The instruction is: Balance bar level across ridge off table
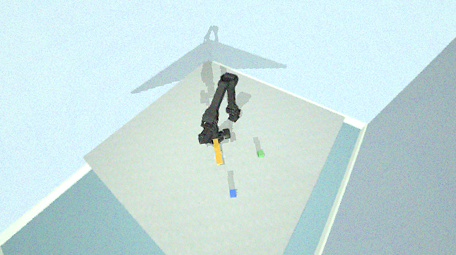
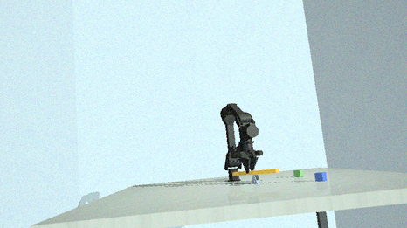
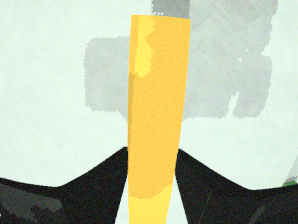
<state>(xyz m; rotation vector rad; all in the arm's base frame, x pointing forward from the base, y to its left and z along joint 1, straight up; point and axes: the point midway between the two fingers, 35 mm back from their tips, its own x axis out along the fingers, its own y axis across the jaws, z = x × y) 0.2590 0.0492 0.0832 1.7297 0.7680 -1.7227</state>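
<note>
Now: gripper tip 20 mm short of the bar and 20 mm to the right of it. The rest, counted from my gripper tip: green cube: 110 mm behind, 260 mm to the left, 30 mm below; then blue cube: 180 mm ahead, 260 mm to the left, 30 mm below.
</note>
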